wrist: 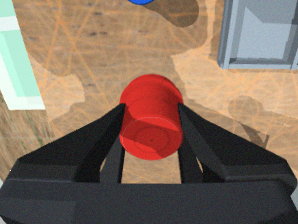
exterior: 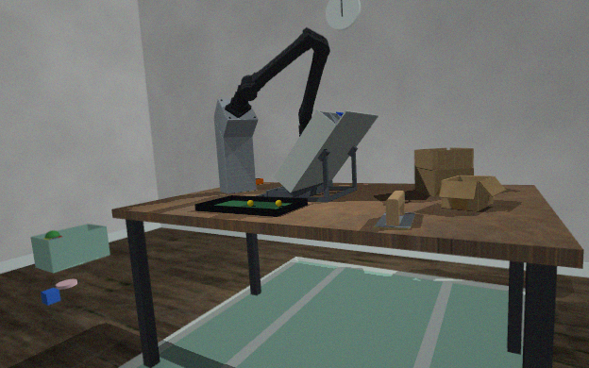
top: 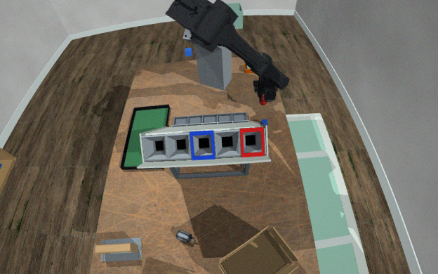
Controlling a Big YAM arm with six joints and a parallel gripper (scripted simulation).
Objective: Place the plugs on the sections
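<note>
Now: hand 6 cm short of the blue plug, 1 cm to the left of it and 11 cm above it. From my hand the other things lie so: cover (10 cm ahead, 31 cm to the right, 8 cm above); then green marble tray (12 cm behind, 58 cm to the right, 12 cm below); then red plug (1 cm below).
</note>
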